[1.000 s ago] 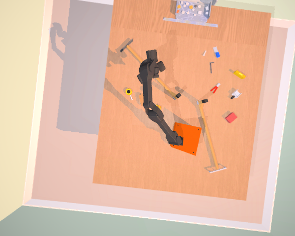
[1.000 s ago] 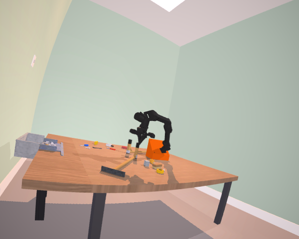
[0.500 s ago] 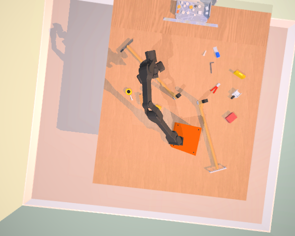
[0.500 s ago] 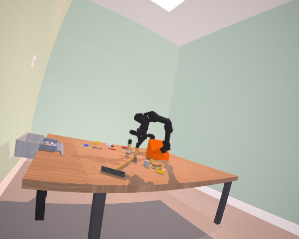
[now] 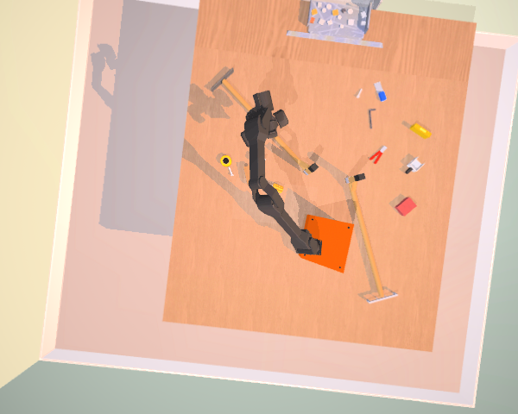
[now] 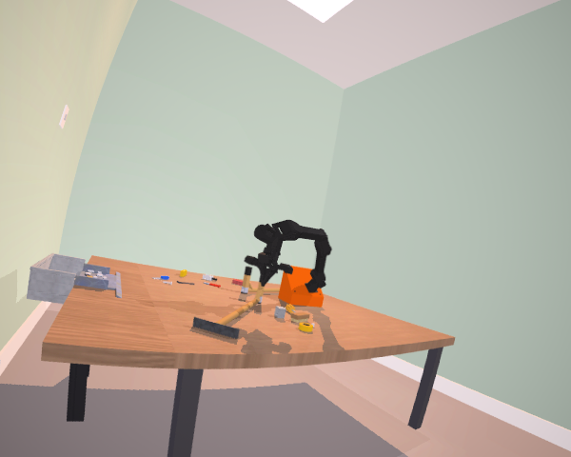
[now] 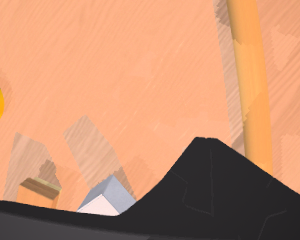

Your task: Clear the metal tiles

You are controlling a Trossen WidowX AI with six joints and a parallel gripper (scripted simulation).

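The long scraper lies 6 cm below my gripper tip, 5 cm ahead of it and 2 cm to the right of it. The rest, counted from my gripper tip: wooden block: 18 cm behind, 11 cm below, 4 cm to the left; then grey square piece: 12 cm behind, 10 cm below, 1 cm to the right; then tape measure: 15 cm to the left, 12 cm behind, 11 cm below.
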